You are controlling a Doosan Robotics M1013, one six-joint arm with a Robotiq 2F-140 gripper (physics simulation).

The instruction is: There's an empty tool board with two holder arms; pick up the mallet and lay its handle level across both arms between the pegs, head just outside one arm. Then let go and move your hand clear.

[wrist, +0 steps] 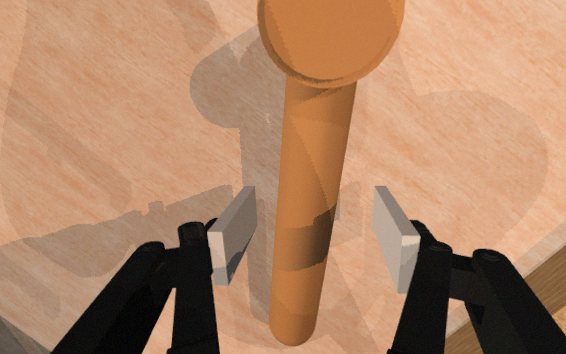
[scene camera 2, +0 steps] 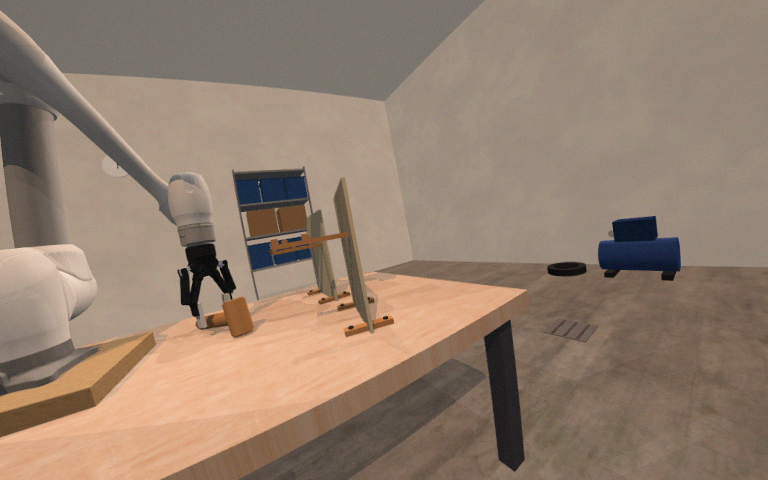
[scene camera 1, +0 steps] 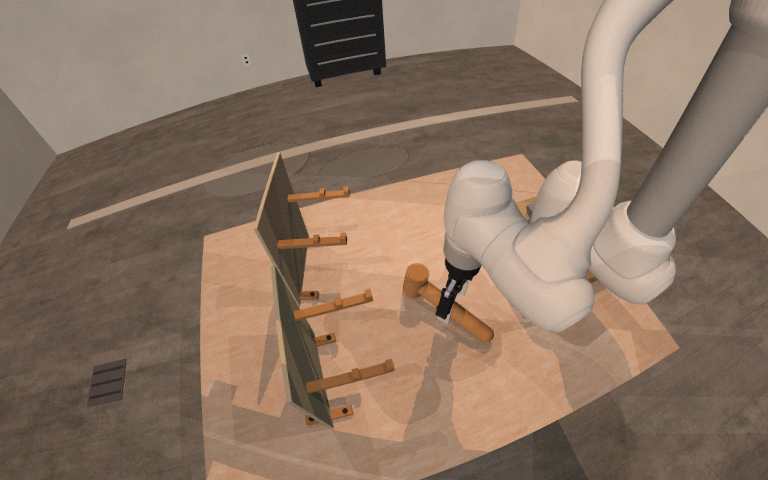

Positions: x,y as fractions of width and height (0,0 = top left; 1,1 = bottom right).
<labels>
My gripper shows in the wrist view (0.55,0.58), in scene camera 2 (0.28,0.67) and in scene camera 1 (0.59,0.64). A wooden mallet shows in the wrist view (0.57,0.16), in scene camera 2 (0.31,0.66) and in scene camera 1 (0.54,0.59).
</labels>
